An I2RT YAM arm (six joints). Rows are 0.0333 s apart.
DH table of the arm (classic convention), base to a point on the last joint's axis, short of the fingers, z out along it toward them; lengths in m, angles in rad. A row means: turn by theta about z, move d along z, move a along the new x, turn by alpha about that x. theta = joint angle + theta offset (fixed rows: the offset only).
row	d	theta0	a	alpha
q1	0.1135	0	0.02	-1.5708
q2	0	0	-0.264	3.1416
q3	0	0.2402	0.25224	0
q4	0	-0.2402	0.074	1.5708
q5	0	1.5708	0	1.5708
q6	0.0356	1.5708	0	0
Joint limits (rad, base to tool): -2.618..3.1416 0..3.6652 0..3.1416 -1.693..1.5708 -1.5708..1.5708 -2.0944..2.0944
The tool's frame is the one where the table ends.
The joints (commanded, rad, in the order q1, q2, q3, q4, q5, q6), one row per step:
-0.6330 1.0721 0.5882 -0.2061 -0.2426 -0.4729
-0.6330 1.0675 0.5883 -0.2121 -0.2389 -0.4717
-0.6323 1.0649 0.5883 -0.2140 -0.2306 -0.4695
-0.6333 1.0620 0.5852 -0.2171 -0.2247 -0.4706
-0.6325 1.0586 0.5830 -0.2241 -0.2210 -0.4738
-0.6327 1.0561 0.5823 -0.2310 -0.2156 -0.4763
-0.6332 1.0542 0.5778 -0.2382 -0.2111 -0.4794
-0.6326 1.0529 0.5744 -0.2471 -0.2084 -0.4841
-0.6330 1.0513 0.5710 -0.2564 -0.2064 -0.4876
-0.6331 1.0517 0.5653 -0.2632 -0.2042 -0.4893
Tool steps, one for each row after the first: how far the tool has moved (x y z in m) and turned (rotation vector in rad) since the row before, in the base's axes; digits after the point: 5 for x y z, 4 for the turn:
-0.00076 0.00040 0.00044 -0.0002 0.0021 -0.0036
-0.00036 0.00010 0.00032 -0.0030 0.0020 -0.0071
-0.00095 0.00017 -0.00073 -0.0019 0.0052 -0.0049
-0.00086 0.00069 -0.00065 -0.0008 0.0069 0.0000
-0.00078 0.00028 -0.00033 -0.0016 0.0068 -0.0027
-0.00117 0.00053 -0.00172 0.0012 0.0105 -0.0019
-0.00095 0.00074 -0.00160 0.0017 0.0112 0.0016
-0.00111 0.00062 -0.00156 0.0030 0.0107 0.0004
-0.00104 0.00064 -0.00249 0.0052 0.0117 -0.0006

